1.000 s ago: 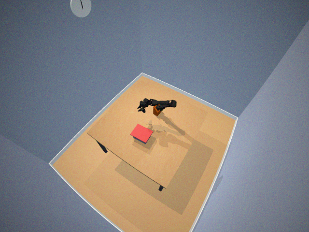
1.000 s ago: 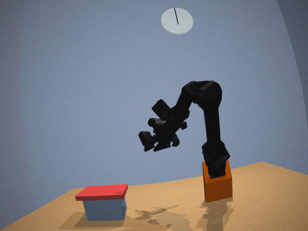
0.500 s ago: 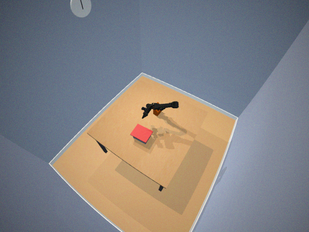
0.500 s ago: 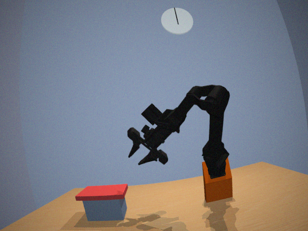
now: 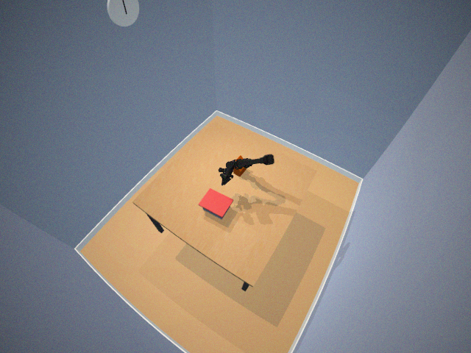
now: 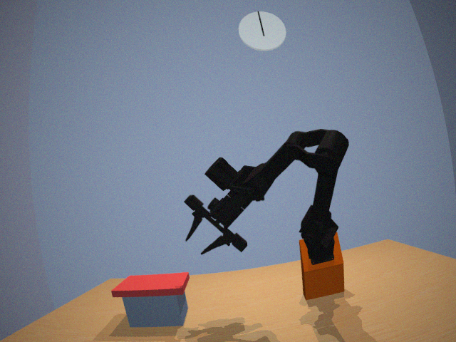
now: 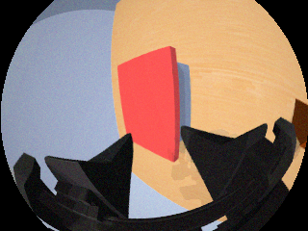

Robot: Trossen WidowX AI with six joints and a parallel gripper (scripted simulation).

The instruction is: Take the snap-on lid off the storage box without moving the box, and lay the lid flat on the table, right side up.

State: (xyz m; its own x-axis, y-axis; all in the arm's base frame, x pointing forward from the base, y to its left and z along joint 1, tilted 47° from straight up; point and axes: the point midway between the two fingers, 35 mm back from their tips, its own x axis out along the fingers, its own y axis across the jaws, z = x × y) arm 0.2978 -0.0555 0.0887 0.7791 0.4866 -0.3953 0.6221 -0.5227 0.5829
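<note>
Now: the red lid 13 cm ahead of my gripper tip, 9 cm below it and 1 cm to the left of it. The rest, counted from my gripper tip: storage box (14 cm below, 13 cm ahead, 1 cm to the left).
</note>
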